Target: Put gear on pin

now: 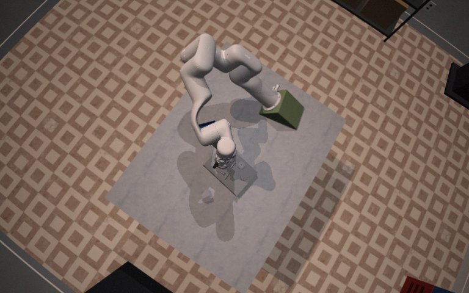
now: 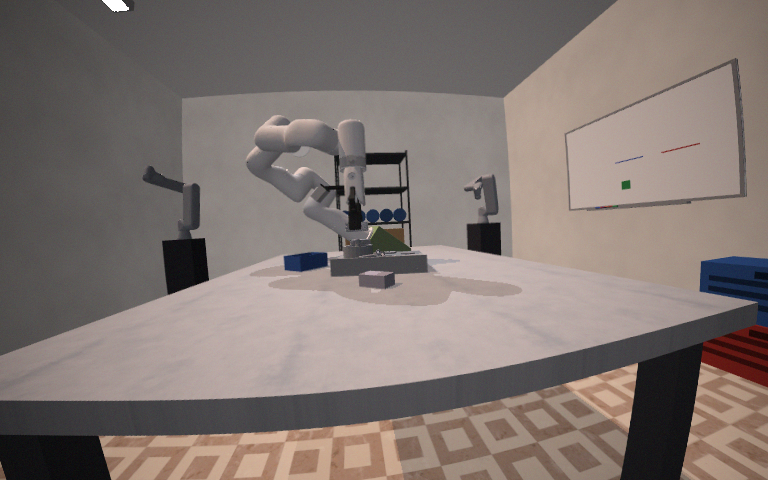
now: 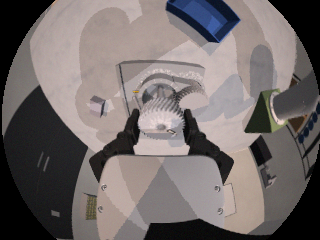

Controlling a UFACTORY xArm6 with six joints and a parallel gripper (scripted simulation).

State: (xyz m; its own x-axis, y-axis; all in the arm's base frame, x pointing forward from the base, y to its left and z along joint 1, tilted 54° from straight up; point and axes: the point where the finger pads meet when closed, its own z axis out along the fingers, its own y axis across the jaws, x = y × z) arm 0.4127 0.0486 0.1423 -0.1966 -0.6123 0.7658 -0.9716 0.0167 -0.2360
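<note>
The toothed gear is 10 mm below my hand. Also, from my hand: blue box: 110 mm behind, 150 mm to the right, 120 mm below; small grey block: 210 mm ahead, 10 mm to the left, 120 mm below.
</note>
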